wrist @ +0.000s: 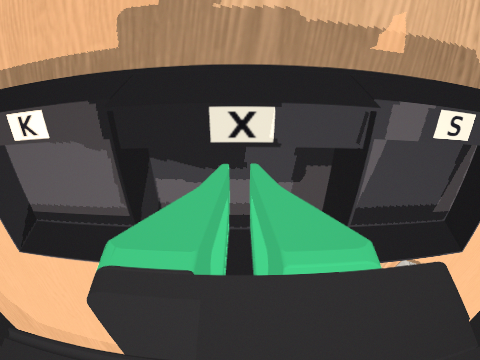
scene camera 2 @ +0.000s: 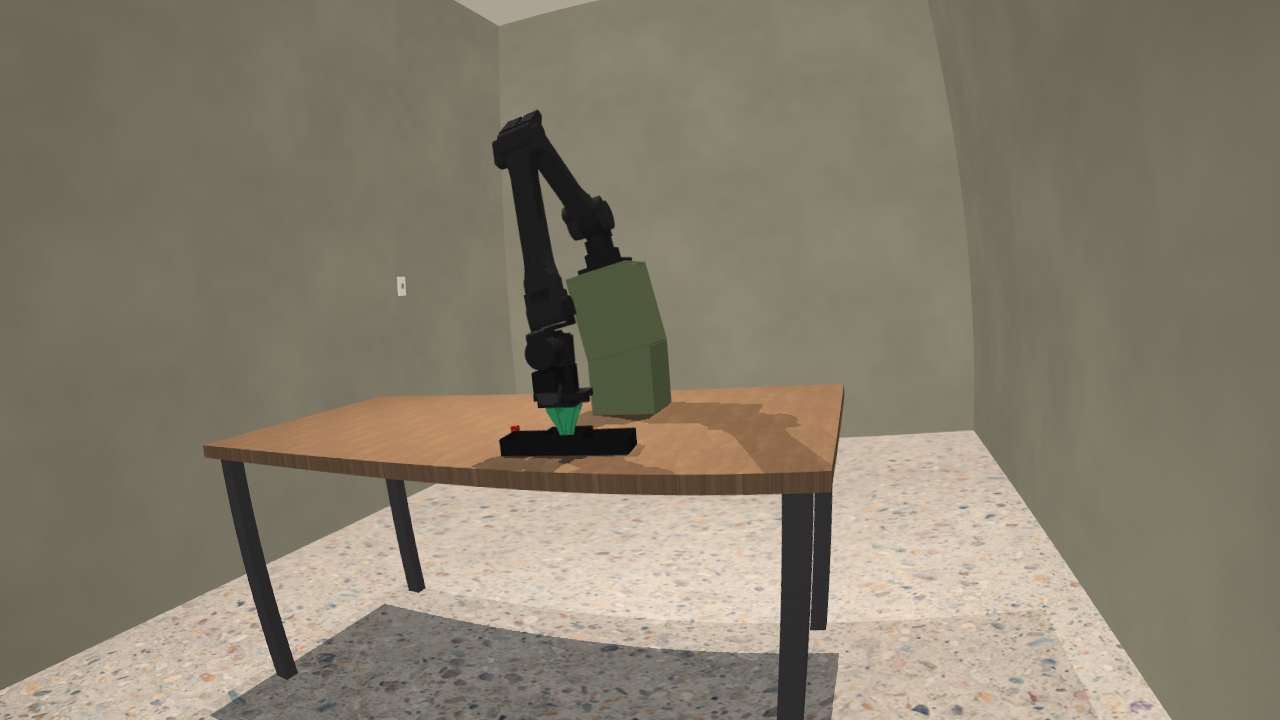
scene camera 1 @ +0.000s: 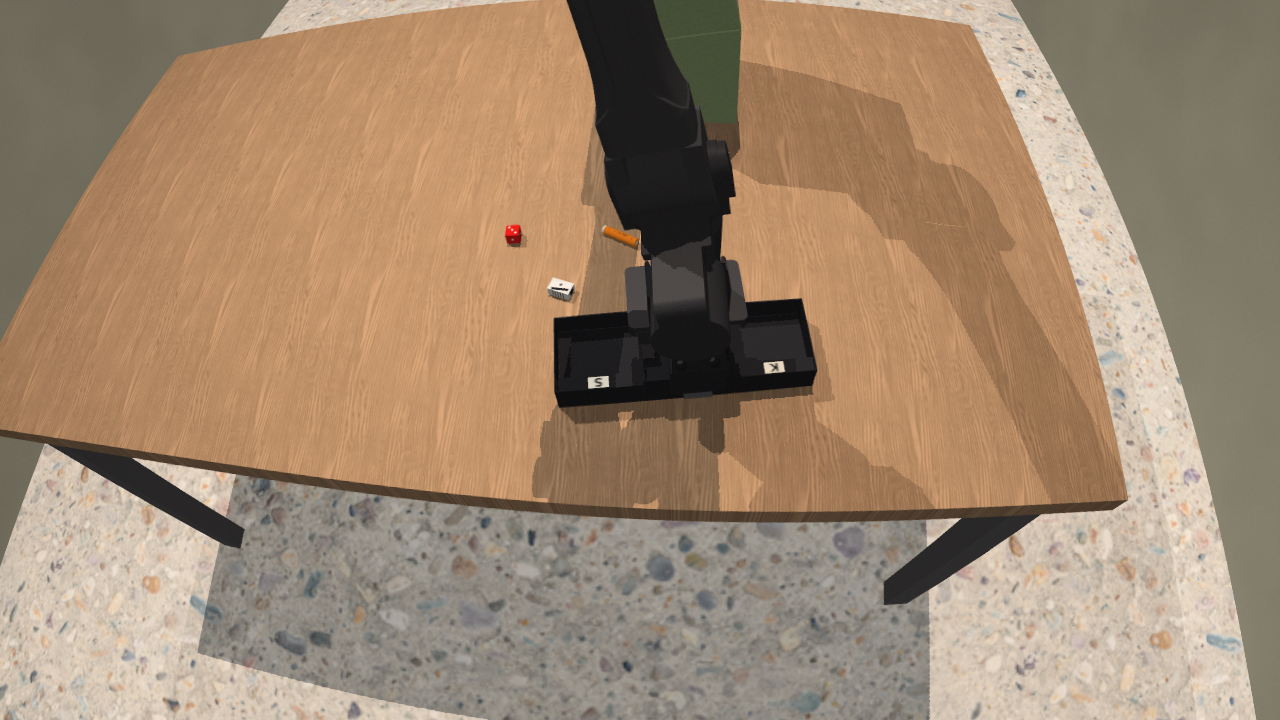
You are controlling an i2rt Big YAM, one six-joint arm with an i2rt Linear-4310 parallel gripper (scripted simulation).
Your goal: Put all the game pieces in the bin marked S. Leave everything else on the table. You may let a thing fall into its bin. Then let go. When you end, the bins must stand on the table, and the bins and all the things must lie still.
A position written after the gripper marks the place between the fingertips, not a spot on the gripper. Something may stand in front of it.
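Note:
Scene camera 1 shows the gripper [scene camera 1: 684, 350]. The wrist view shows the gripper [wrist: 239, 176] too, and scene camera 2 likewise has the gripper [scene camera 2: 568, 442] in its picture.

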